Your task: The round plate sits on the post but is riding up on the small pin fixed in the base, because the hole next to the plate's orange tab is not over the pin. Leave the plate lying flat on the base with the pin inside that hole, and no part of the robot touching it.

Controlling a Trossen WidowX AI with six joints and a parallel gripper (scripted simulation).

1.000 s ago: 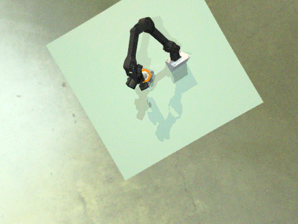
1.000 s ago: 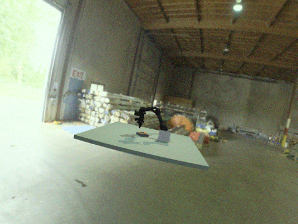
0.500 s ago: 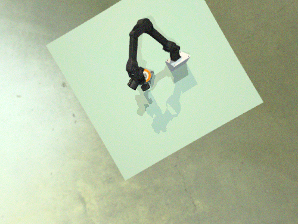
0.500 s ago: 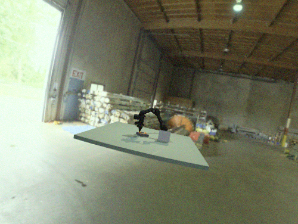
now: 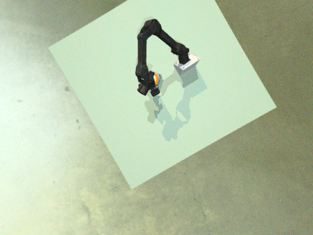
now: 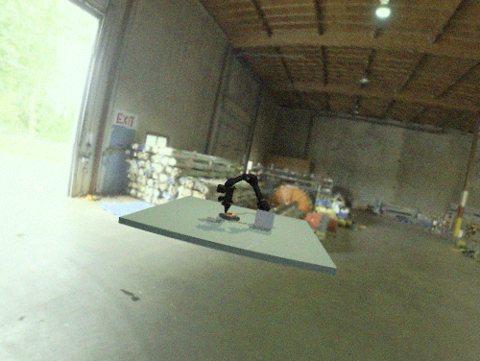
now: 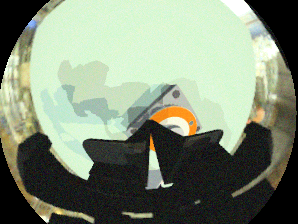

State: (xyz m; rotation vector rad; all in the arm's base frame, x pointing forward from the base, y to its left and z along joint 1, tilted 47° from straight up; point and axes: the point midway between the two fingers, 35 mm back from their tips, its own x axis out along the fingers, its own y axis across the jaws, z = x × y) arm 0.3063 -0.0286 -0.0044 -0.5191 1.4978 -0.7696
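The round plate is 30 mm behind my gripper tip, 20 mm to the right of it and 10 mm below it.
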